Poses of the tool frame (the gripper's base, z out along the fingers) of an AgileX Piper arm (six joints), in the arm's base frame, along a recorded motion.
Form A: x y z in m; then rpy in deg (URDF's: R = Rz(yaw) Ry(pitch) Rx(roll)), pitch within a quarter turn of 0, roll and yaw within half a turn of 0.
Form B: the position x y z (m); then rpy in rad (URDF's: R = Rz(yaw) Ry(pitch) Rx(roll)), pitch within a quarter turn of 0, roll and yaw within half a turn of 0. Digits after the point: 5 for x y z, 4 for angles.
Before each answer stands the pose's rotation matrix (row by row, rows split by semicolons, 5 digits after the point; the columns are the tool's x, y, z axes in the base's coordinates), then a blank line. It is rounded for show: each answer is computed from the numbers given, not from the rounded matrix.
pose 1, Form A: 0.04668 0.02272 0.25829 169.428 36.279 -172.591
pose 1, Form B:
-0.79941 -0.23442 0.55316; -0.10395 0.96082 0.25695; -0.59172 0.14790 -0.79246

0.04668 0.02272 0.25829 2.9571 0.6332 -3.0123
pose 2, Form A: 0.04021 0.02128 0.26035 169.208 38.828 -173.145
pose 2, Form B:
-0.77346 -0.23381 0.58914; -0.09298 0.96128 0.25942; -0.62698 0.14587 -0.76525

0.04021 0.02128 0.26035 2.9532 0.6777 -3.0220
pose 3, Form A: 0.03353 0.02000 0.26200 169.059 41.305 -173.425
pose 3, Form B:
-0.74627 -0.23688 0.62207; -0.08602 0.96102 0.26276; -0.66007 0.14258 -0.73755

0.03353 0.02000 0.26200 2.9506 0.7209 -3.0268
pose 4, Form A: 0.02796 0.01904 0.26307 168.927 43.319 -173.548
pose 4, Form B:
-0.72294 -0.24121 0.64744; -0.08175 0.96036 0.26650; -0.68606 0.13973 -0.71400

0.02796 0.01904 0.26307 2.9483 0.7561 -3.0290
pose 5, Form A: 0.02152 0.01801 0.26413 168.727 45.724 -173.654
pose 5, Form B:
-0.69384 -0.24751 0.67626; -0.07716 0.95923 0.27190; -0.71599 0.13647 -0.68465

0.02152 0.01801 0.26413 2.9448 0.7980 -3.0308
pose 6, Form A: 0.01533 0.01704 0.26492 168.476 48.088 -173.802
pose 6, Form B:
-0.66408 -0.25359 0.70334; -0.07212 0.95806 0.27734; -0.74417 0.13345 -0.65452

0.01533 0.01704 0.26492 2.9405 0.8393 -3.0334
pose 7, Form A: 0.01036 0.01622 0.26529 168.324 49.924 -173.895
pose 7, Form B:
-0.64015 -0.25813 0.72358; -0.06847 0.95728 0.28092; -0.76519 0.13029 -0.63048

0.01036 0.01622 0.26529 2.9378 0.8713 -3.0350
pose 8, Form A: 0.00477 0.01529 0.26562 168.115 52.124 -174.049
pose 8, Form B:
-0.61065 -0.26314 0.74691; -0.06365 0.95644 0.28492; -0.78934 0.12644 -0.60079

0.00477 0.01529 0.26562 2.9342 0.9097 -3.0377
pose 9, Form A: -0.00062 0.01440 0.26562 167.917 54.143 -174.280
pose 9, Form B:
-0.58285 -0.26627 0.76772; -0.05838 0.95607 0.28727; -0.81048 0.12262 -0.57279

-0.00062 0.01440 0.26562 2.9307 0.9450 -3.0418
